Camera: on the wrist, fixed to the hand. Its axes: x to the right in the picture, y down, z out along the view.
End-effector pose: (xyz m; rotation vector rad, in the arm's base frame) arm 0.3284 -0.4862 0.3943 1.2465 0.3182 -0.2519
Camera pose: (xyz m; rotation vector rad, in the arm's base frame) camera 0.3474 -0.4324 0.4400 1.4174 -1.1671 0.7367
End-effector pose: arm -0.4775 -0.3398 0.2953 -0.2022 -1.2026 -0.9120
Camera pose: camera -0.4073 -0.3203 0.3012 -0.9148 -1.2054 0.7445
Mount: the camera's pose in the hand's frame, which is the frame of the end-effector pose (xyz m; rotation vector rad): -0.0001 0.0634 -0.0364 0.3779 -0.4989 1.5426
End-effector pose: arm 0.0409 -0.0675 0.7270 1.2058 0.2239 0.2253
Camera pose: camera 0.0269 -0.0134 0.7741 1.5452 -1.2091 1.2245
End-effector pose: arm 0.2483 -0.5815 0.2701 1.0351 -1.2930 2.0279
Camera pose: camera 0.1889 -0.5744 0.2281 -0.3359 1.2398 -1.6296
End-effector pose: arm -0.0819 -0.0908 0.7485 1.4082 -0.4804 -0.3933
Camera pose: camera -0.0637 -0.0523 0.8079 0.8922 -1.9073 0.6622
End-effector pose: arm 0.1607 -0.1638 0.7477 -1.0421 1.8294 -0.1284
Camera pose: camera 0.0942 -0.1366 0.7343 0.6905 1.5805 0.6266
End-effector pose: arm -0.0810 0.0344 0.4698 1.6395 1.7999 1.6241
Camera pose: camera -0.0724 -0.0004 0.5335 -2.5255 -0.2670 -0.5915
